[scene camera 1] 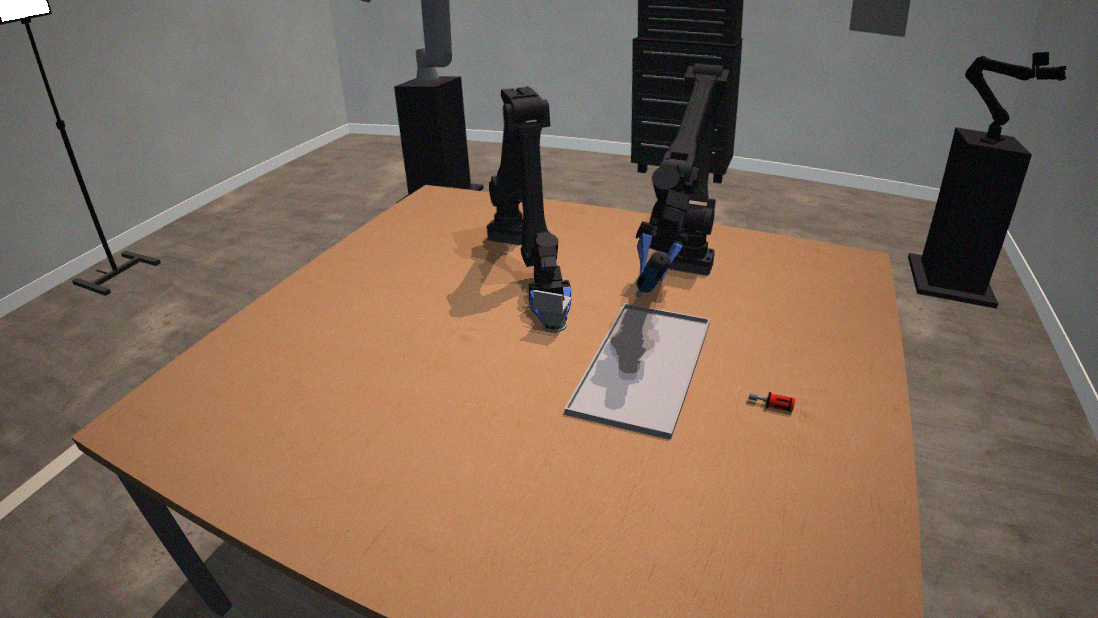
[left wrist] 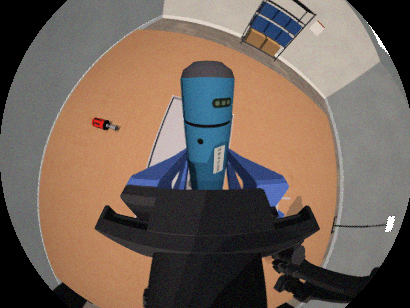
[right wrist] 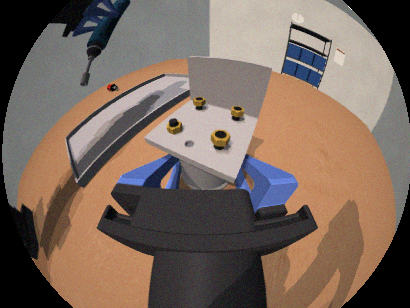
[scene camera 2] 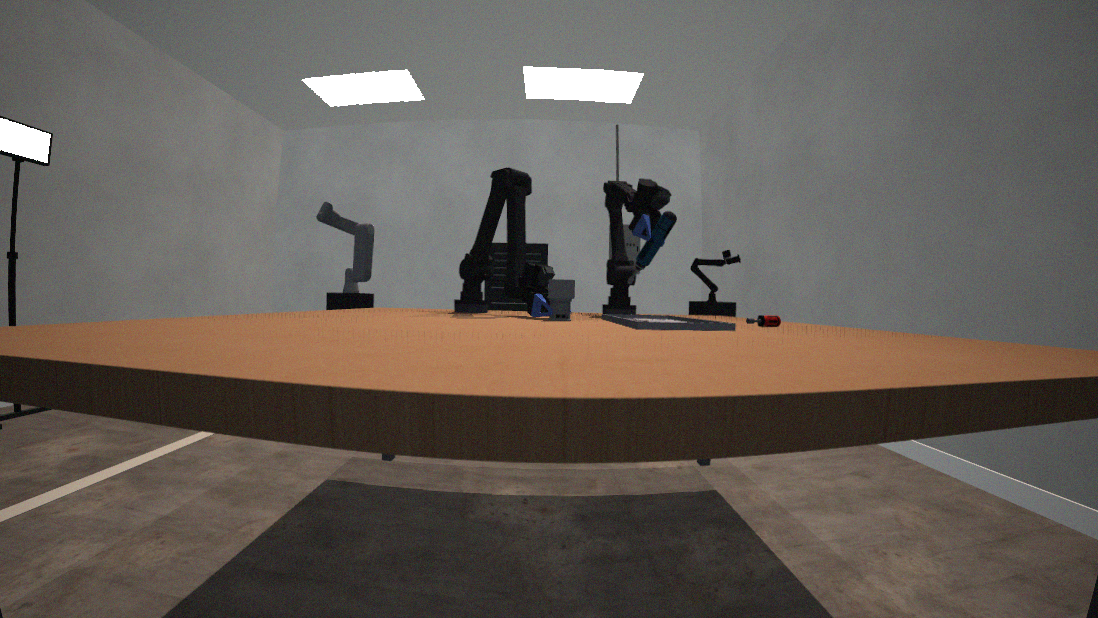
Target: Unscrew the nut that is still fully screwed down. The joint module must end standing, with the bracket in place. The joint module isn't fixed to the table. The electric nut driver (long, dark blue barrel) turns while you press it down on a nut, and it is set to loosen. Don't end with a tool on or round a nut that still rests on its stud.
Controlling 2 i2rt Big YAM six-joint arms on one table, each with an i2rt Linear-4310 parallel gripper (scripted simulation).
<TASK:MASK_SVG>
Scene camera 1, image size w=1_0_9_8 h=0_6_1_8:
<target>flat grey tray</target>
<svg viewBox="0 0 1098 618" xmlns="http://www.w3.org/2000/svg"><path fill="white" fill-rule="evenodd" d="M624 303L564 408L565 415L671 439L696 368L710 319Z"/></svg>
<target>dark blue nut driver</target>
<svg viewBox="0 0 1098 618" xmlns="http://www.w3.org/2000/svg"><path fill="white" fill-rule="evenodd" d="M665 252L657 251L651 255L642 275L640 274L637 280L637 287L639 289L636 292L637 297L641 297L643 292L651 292L670 266L670 258Z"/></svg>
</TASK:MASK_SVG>
